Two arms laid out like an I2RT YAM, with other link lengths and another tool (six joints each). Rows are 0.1 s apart.
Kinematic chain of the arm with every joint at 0, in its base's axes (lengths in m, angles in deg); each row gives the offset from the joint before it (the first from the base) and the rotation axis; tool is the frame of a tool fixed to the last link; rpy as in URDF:
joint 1: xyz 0 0 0.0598 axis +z
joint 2: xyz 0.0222 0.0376 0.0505 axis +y
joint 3: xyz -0.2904 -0.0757 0 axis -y
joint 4: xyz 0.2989 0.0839 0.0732 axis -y
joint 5: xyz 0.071 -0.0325 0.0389 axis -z
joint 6: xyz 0.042 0 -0.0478 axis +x
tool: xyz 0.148 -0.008 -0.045 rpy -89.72 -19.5 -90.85
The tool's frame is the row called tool.
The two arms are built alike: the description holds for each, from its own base.
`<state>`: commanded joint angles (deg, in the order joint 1, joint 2, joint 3, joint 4, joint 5, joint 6); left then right.
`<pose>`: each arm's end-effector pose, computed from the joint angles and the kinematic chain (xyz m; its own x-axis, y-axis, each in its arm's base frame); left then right.
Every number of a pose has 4 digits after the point.
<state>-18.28 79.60 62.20 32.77 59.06 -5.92 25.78 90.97 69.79 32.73 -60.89 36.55</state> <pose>0.3718 -0.2873 0.3673 -0.9657 -0.1574 0.2067 -0.1790 -0.1732 -0.9685 0.3544 0.3813 0.3413 0.9913 -0.0513 -0.1213 -0.1156 0.1025 -0.9880</pose>
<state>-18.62 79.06 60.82 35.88 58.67 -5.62 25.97 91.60 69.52 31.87 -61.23 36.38</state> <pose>0.3689 -0.2883 0.3692 -0.9733 -0.1562 0.1680 -0.1380 -0.1864 -0.9727 0.3538 0.3832 0.3315 0.9885 -0.0444 -0.1446 -0.1404 0.0870 -0.9863</pose>
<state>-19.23 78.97 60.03 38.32 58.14 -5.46 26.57 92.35 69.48 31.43 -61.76 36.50</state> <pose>0.3669 -0.2916 0.3710 -0.9782 -0.1530 0.1401 -0.1086 -0.1980 -0.9742 0.3502 0.3879 0.3237 0.9860 -0.0265 -0.1647 -0.1623 0.0734 -0.9840</pose>
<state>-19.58 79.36 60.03 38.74 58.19 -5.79 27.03 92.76 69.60 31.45 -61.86 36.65</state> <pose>0.3663 -0.2945 0.3693 -0.9787 -0.1450 0.1451 -0.1150 -0.1980 -0.9734 0.3482 0.3915 0.3214 0.9851 -0.0171 -0.1712 -0.1696 0.0695 -0.9831</pose>
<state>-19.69 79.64 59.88 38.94 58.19 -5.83 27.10 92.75 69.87 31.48 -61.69 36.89</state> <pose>0.3668 -0.2956 0.3666 -0.9784 -0.1432 0.1493 -0.1198 -0.1966 -0.9731 0.3484 0.3921 0.3238 0.9851 -0.0180 -0.1708 -0.1691 0.0726 -0.9829</pose>
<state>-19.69 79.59 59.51 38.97 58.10 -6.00 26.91 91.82 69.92 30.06 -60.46 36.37</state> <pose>0.3666 -0.2955 0.3641 -0.9770 -0.1443 0.1569 -0.1272 -0.1961 -0.9723 0.3504 0.3893 0.3285 0.9845 -0.0430 -0.1700 -0.1665 0.0759 -0.9831</pose>
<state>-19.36 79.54 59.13 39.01 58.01 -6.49 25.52 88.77 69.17 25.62 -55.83 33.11</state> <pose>0.3677 -0.2932 0.3615 -0.9740 -0.1499 0.1698 -0.1388 -0.1972 -0.9705 0.3639 0.3738 0.3357 0.9770 -0.1512 -0.1505 -0.1397 0.0797 -0.9870</pose>
